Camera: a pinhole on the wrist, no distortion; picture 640 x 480 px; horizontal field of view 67.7 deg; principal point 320.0 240.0 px. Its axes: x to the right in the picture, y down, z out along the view. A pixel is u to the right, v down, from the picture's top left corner.
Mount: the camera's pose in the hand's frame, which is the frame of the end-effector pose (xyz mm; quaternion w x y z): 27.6 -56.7 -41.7 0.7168 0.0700 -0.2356 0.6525
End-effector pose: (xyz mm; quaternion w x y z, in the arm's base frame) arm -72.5 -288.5 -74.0 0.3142 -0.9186 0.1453 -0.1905
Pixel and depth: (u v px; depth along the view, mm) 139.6 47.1 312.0
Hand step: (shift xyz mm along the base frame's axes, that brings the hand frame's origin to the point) 197.8 316.2 60.6
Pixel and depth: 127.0 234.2 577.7
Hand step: 133.1 620.2 20.6
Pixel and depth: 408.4 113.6 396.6
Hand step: 214.0 301.5 -148.6
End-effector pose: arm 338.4 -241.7 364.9 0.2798 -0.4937 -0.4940 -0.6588
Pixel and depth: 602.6 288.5 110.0
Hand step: -2.3 88.5 -20.8
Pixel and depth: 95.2 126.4 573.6
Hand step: -336.7 545.3 -190.3
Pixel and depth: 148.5 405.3 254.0
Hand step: -106.9 182.3 -197.9
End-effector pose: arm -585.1 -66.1 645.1 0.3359 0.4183 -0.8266 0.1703
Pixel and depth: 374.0 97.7 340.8
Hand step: 0.5 -294.9 -181.3
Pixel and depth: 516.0 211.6 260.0
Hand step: -34.8 -163.2 -181.2
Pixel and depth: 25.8 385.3 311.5
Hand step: 286.4 -191.3 -196.4
